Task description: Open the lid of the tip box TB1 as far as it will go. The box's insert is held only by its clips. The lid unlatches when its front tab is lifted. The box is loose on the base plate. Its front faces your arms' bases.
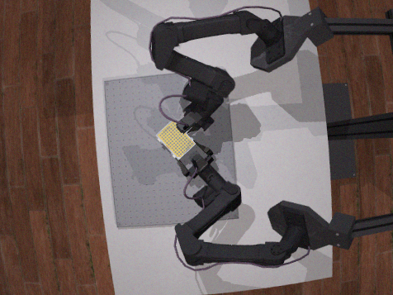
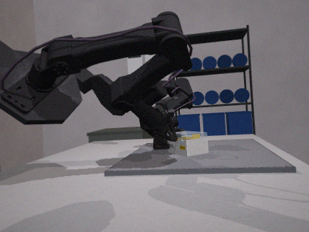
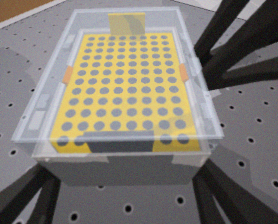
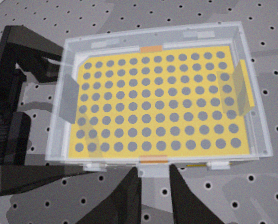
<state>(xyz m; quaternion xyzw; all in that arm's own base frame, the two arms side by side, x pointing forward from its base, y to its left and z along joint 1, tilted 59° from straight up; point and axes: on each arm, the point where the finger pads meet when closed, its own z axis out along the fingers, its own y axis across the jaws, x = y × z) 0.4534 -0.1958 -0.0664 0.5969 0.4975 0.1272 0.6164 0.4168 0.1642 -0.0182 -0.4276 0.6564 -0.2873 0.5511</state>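
My right hand is 40 mm short of the hole-dotted insert and 30 mm to the right of it. Round my right hand: tip box 40 mm ahead, 30 mm to the left, 10 mm below.
Right now my left hand is 40 mm to the left of the tip box, 30 mm short of it and 20 mm below it. From my left hand the other things lie so: hole-dotted insert (40 mm to the right, 30 mm ahead, 30 mm above).
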